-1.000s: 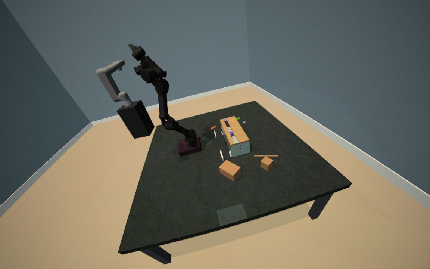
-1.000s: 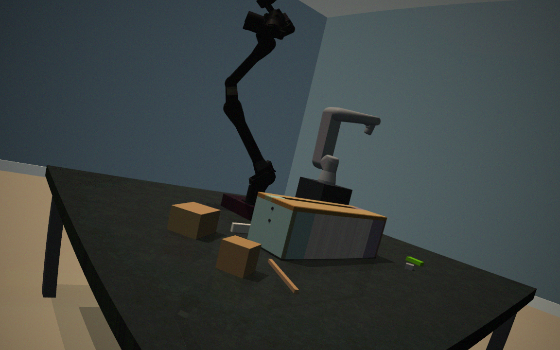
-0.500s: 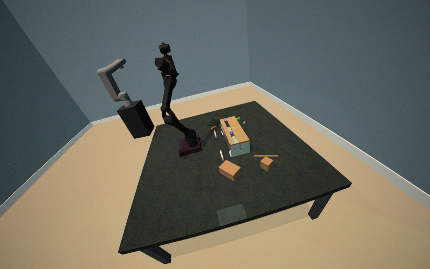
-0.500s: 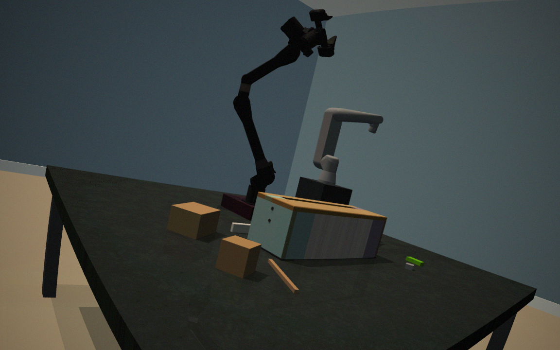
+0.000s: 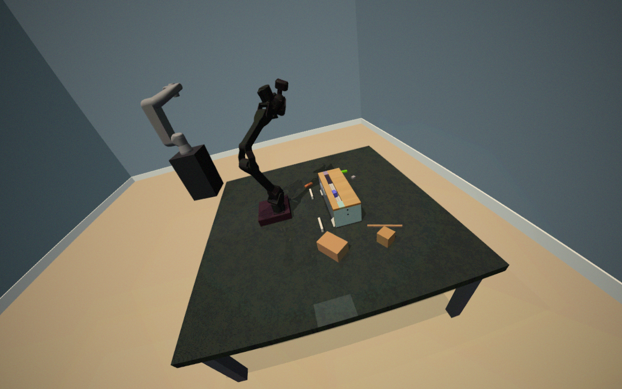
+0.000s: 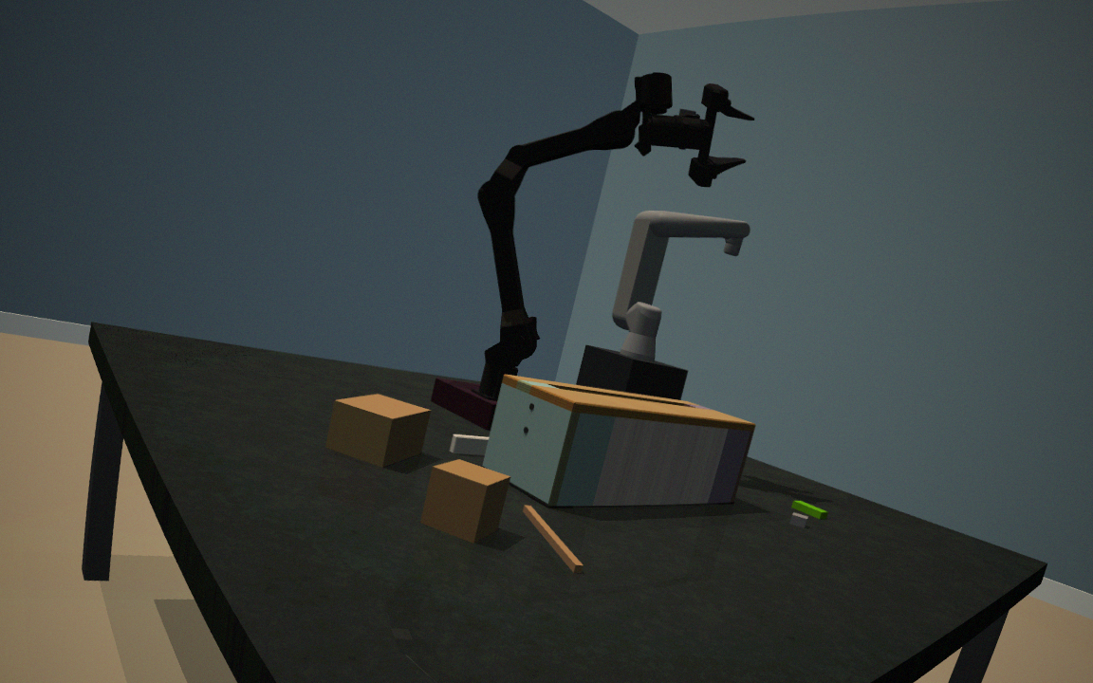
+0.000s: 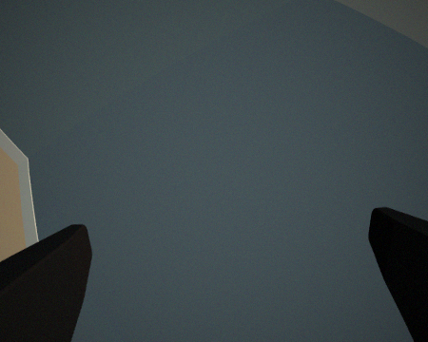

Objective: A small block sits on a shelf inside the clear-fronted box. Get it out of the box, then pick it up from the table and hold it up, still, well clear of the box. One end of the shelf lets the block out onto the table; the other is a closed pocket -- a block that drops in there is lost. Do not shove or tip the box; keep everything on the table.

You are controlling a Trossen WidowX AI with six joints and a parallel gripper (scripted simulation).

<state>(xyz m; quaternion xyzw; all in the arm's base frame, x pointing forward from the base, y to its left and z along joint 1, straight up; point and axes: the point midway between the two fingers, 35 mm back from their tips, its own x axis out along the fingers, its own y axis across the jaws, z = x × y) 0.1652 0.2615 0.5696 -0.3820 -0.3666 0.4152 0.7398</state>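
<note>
Now: the box 56 cm below my gripper tip, 29 cm to the right of it and 14 cm ahead of it. Round my gripper tip: small block 53 cm below, 30 cm to the right, 15 cm ahead; then green piece 61 cm below, 28 cm ahead, 6 cm to the left; then small grey cube 61 cm below, 33 cm ahead, 4 cm to the right.
</note>
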